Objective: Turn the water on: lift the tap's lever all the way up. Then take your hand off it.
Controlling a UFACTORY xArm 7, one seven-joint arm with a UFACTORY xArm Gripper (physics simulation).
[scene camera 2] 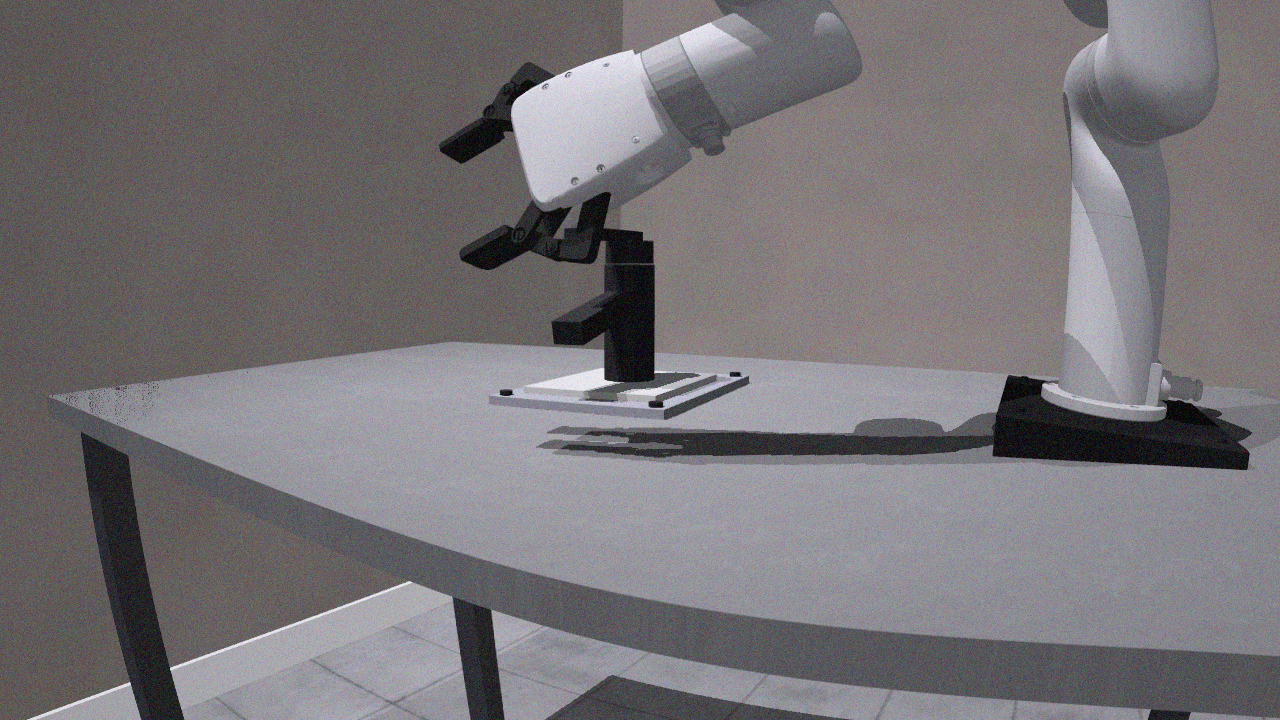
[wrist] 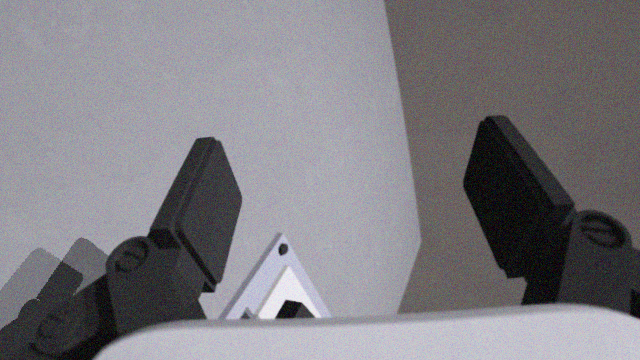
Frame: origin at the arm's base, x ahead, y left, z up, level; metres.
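Seen in the pictures: gripper, fingertip midpoint: (scene camera 2: pixel 458 204) (wrist: pixel 349 159); arm's base, origin of the base link: (scene camera 2: pixel 1103 405).
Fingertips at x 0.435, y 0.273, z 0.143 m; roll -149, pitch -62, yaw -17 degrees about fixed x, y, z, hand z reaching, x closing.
Pixels of each thing's top centre, then the offset from my fingertips to it. "spot": a spot on its surface instead. Level surfaces: height alone.
- black tap, surface spot: (scene camera 2: pixel 630 313) spot: 0.029 m ahead, 0.250 m right, 0.089 m down
- tap's base plate, surface spot: (scene camera 2: pixel 572 405) (wrist: pixel 235 301) spot: 0.024 m ahead, 0.158 m right, 0.162 m down
- grey table, its level: 0.168 m down
The black tap (scene camera 2: pixel 630 313) stands upright on a white plate, its spout (scene camera 2: pixel 580 322) pointing left. Its flat lever (scene camera 2: pixel 623 235) lies roughly level on top; the lever's left part is hidden by the gripper's lower finger linkage, and I cannot tell whether they touch. In the wrist view a dark part of the tap (wrist: pixel 295 309) shows at the bottom edge; the lever cannot be made out there. My gripper (scene camera 2: pixel 469 204) (wrist: pixel 349 159) is open and empty, tilted down to the left, its fingertips left of the tap, one above lever height and one slightly below.
The tap's base plate (scene camera 2: pixel 572 405) (wrist: pixel 250 286) has dark bolts at its corners and lies on the grey table (scene camera 2: pixel 358 447) (wrist: pixel 310 125). The arm's black base (scene camera 2: pixel 1029 434) stands at the right. A wall (scene camera 2: pixel 313 179) (wrist: pixel 525 65) rises behind the table.
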